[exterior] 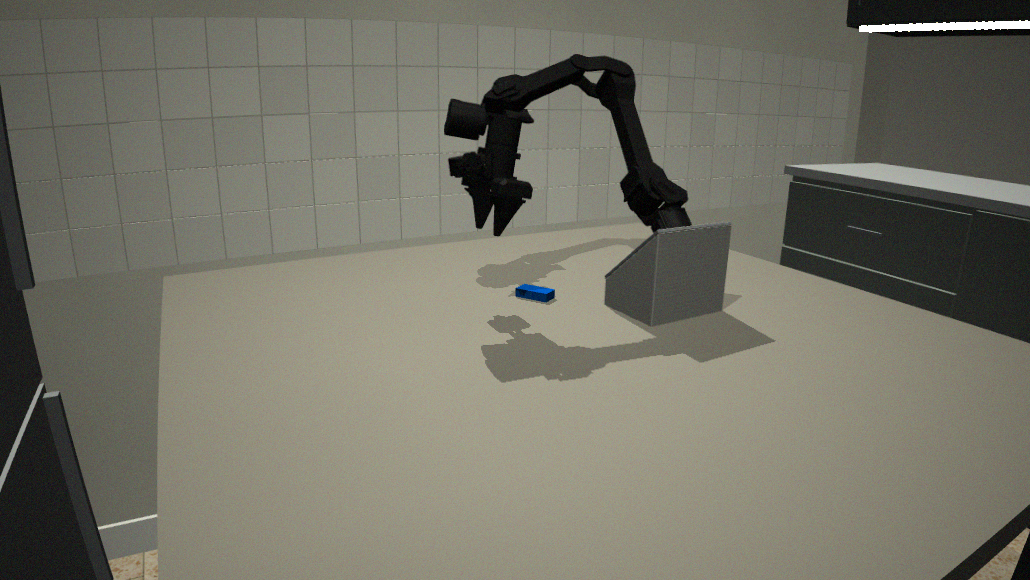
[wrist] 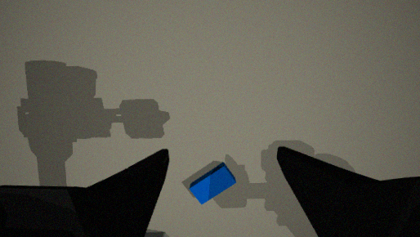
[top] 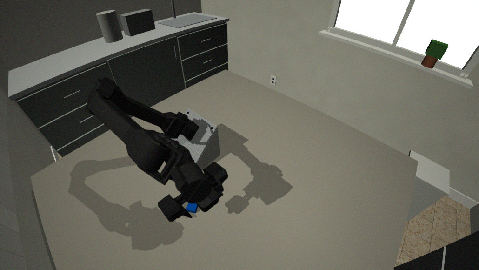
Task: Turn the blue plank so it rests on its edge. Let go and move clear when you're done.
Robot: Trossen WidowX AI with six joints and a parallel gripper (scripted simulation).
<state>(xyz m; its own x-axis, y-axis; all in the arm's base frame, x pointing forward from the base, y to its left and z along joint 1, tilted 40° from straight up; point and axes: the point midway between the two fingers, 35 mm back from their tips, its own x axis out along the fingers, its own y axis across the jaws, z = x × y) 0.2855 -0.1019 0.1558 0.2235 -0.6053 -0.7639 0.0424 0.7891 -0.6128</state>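
My hand is 8 cm past the blue plank, 2 cm to the right of it and 16 cm above it.
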